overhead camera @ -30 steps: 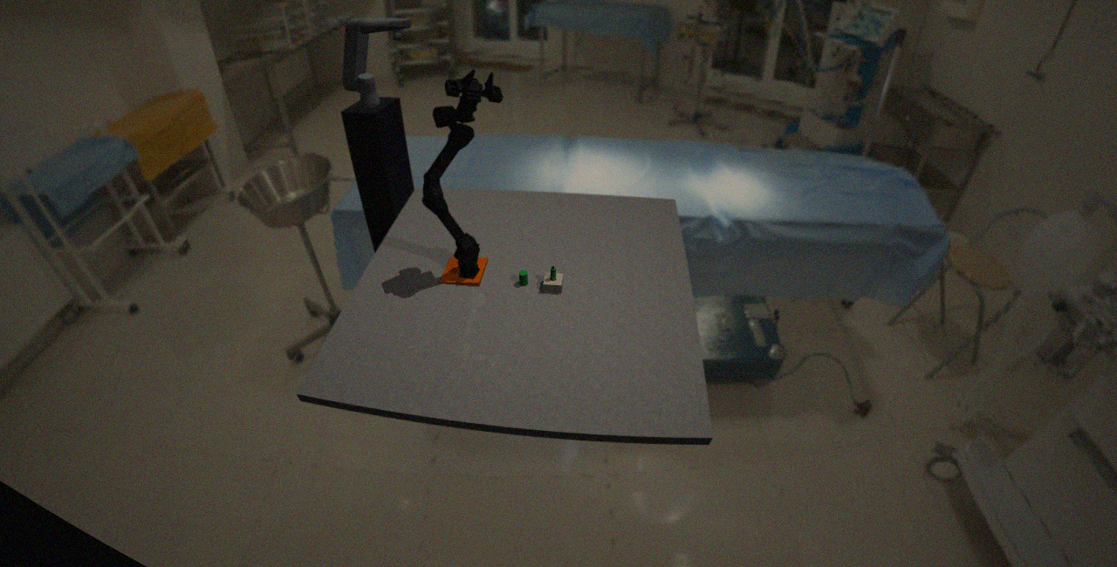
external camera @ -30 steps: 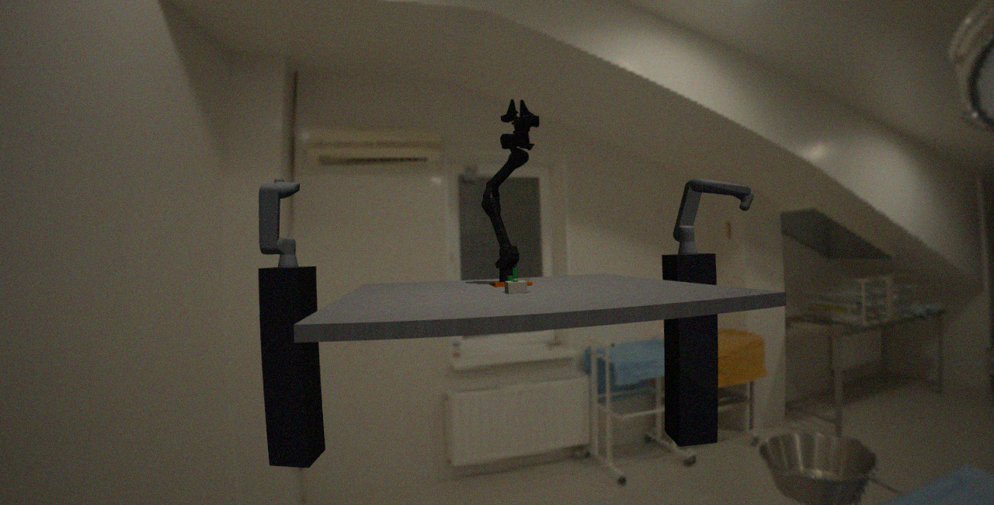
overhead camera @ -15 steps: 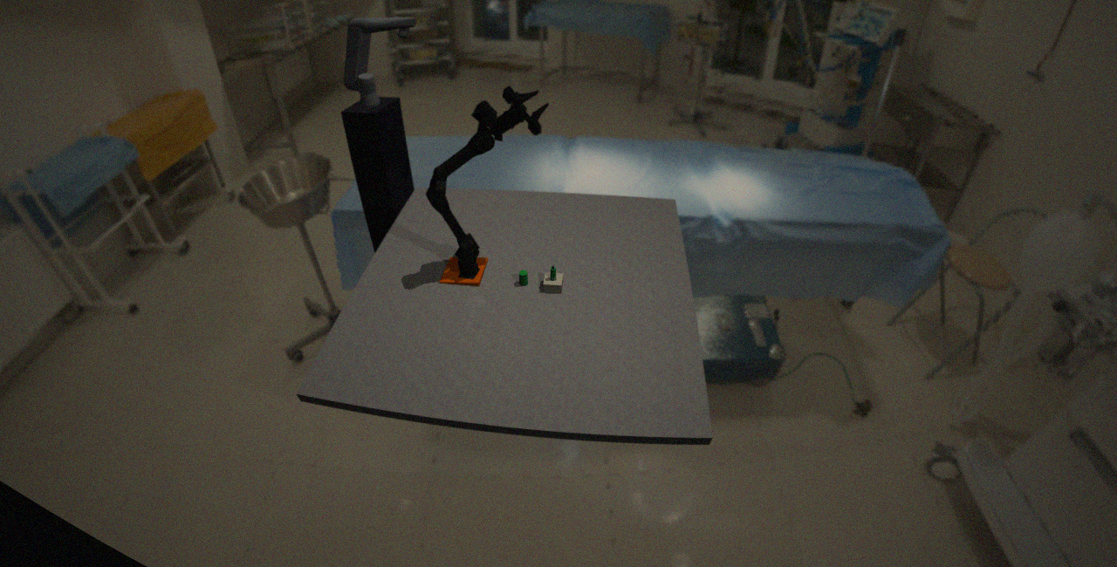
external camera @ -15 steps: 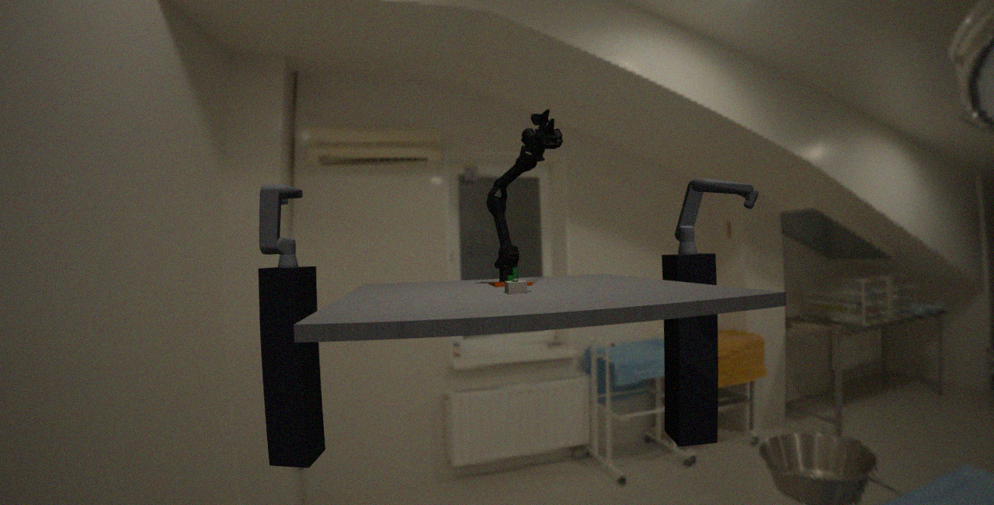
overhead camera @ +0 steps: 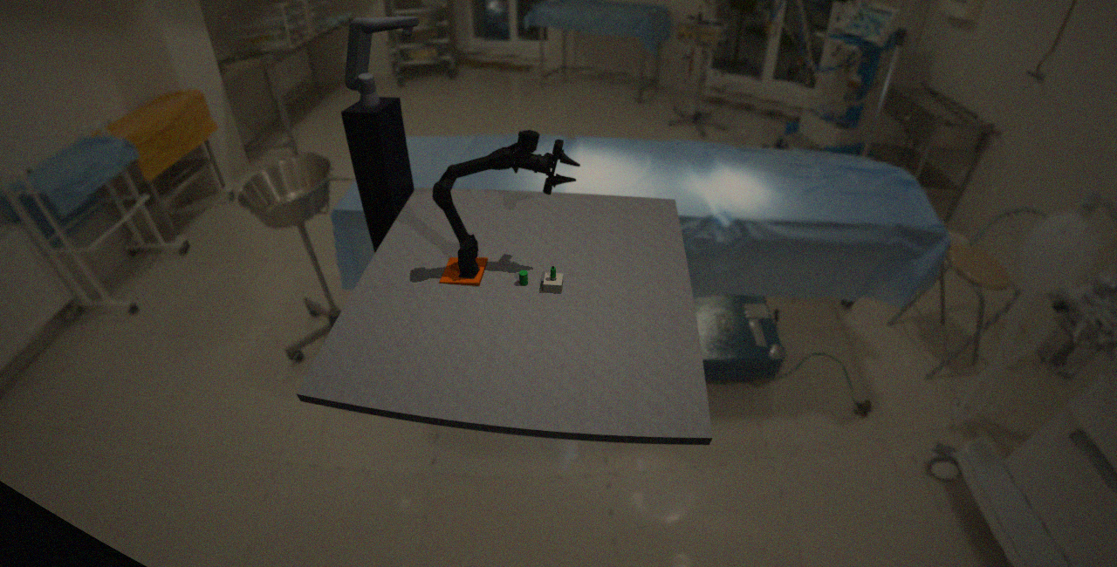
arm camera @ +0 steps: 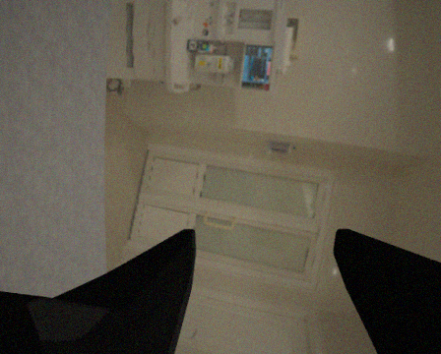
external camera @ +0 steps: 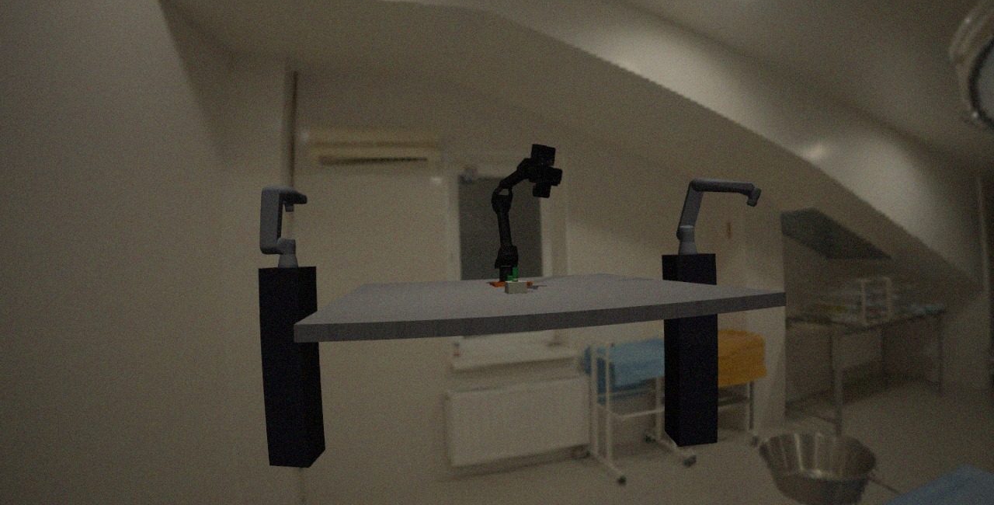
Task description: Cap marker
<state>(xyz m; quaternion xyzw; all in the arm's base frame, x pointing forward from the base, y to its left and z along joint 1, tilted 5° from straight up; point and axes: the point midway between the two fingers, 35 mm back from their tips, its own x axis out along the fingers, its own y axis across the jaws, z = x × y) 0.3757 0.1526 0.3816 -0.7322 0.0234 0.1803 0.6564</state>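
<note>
Right now my gripper tip is 160 mm past the green cap, 150 mm to the left of it and 390 mm above it. The rest, counted from my gripper tip: holder block 50 mm behind, 140 mm to the right, 390 mm below.
</note>
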